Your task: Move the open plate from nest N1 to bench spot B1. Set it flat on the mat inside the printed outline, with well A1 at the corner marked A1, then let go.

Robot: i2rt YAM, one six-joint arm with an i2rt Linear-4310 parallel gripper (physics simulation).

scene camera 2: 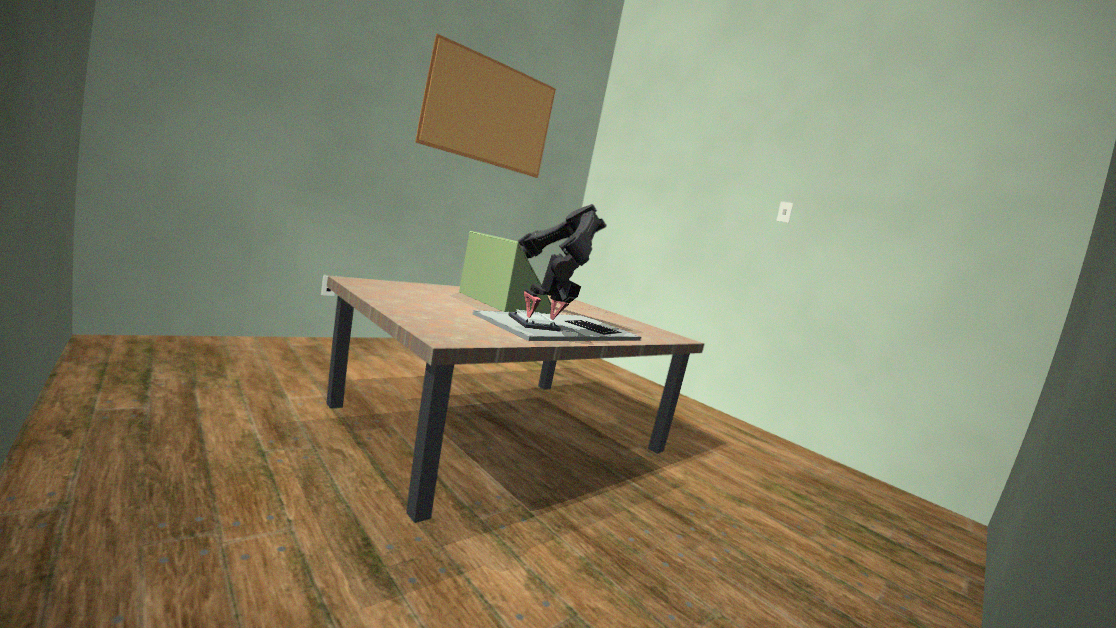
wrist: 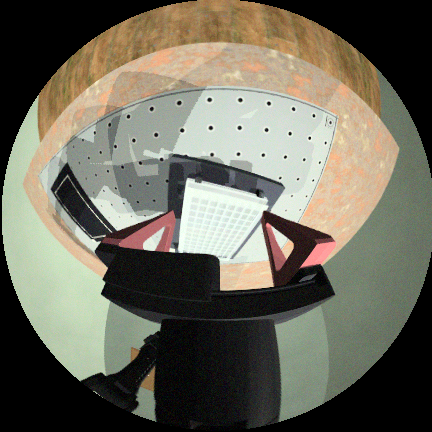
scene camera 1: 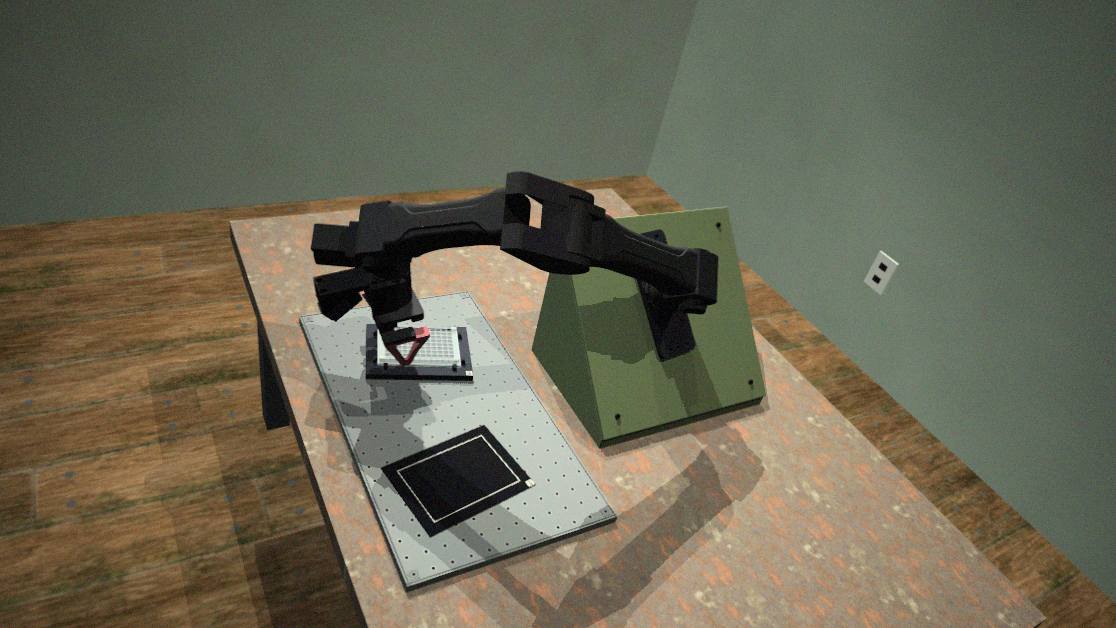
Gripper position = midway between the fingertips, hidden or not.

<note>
My gripper (scene camera 1: 396, 343) is open and touches a white well plate (scene camera 1: 441, 350). Also in view: a black pad with white outline (wrist: 66, 189).
The white well plate shows as well in the wrist view (wrist: 215, 219). My gripper is seen too in scene camera 2 (scene camera 2: 540, 318) and in the wrist view (wrist: 217, 214).
</note>
